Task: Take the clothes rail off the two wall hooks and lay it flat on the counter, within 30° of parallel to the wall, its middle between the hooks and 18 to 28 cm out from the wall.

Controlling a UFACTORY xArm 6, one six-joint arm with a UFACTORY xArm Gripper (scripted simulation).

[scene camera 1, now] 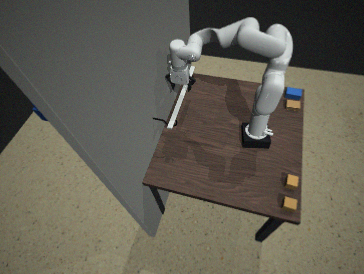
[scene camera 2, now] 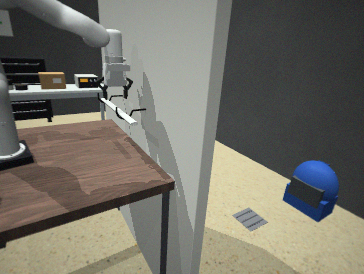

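There's a wall [scene camera 1: 99,80] to be seen here.
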